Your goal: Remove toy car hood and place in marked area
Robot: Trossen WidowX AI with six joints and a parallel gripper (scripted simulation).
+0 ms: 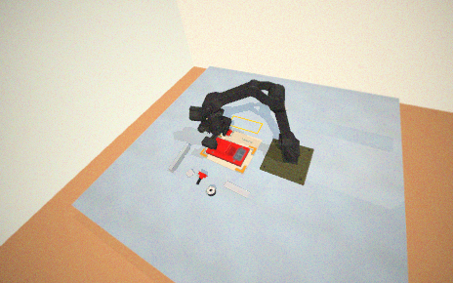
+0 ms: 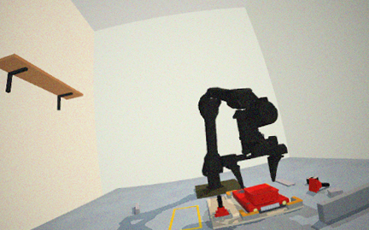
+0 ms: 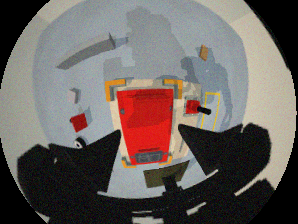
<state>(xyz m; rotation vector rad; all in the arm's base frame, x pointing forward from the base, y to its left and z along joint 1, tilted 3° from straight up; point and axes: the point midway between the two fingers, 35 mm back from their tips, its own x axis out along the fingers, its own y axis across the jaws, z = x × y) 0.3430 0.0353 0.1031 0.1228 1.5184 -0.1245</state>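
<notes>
The red hood is 20 mm below my gripper tip. The rest, counted from my gripper tip: small wooden block (150 mm ahead, 200 mm to the right, 60 mm below); then small grey block (100 mm ahead, 180 mm to the left, 60 mm below); then grey strip (140 mm behind, 190 mm to the left, 60 mm below).
</notes>
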